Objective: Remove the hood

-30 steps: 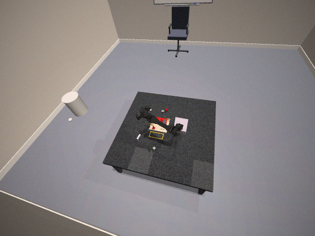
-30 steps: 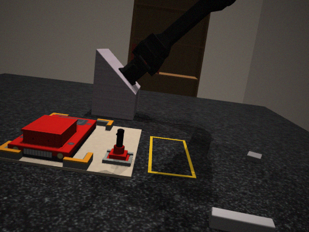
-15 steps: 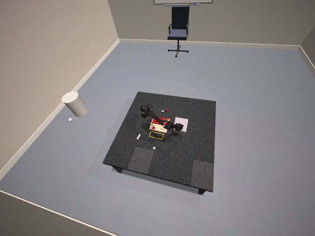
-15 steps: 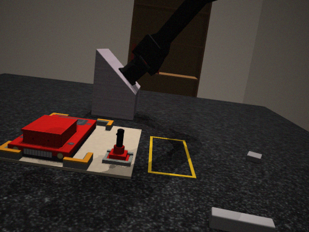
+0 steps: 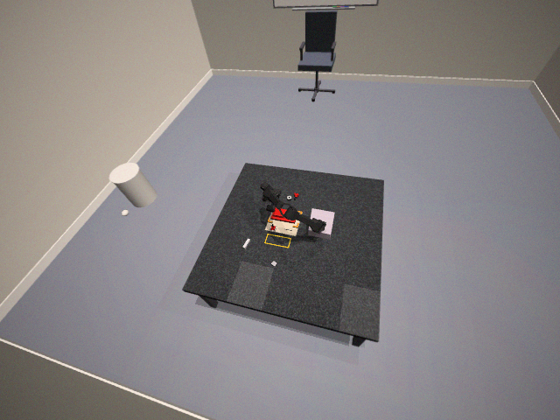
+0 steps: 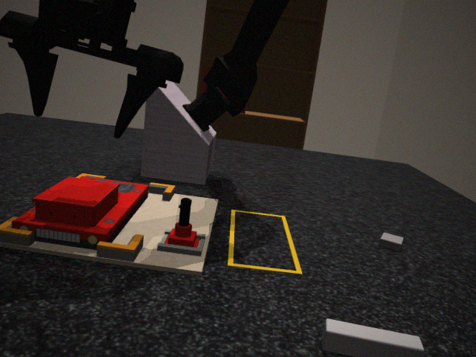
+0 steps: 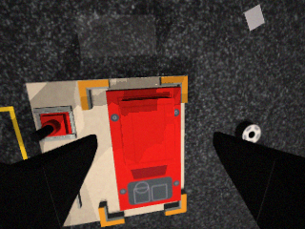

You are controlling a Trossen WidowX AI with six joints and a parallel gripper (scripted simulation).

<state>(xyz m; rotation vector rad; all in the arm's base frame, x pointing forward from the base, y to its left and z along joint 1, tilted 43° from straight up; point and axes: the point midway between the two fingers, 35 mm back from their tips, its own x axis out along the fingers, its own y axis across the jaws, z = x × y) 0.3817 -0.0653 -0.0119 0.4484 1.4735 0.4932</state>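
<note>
Now: gripper tip 90 mm above the hood, 30 mm past it and 10 mm to the left of it. From my gripper tip the other things lie so: white bar: 320 mm to the left, 120 mm below, 120 mm ahead.
</note>
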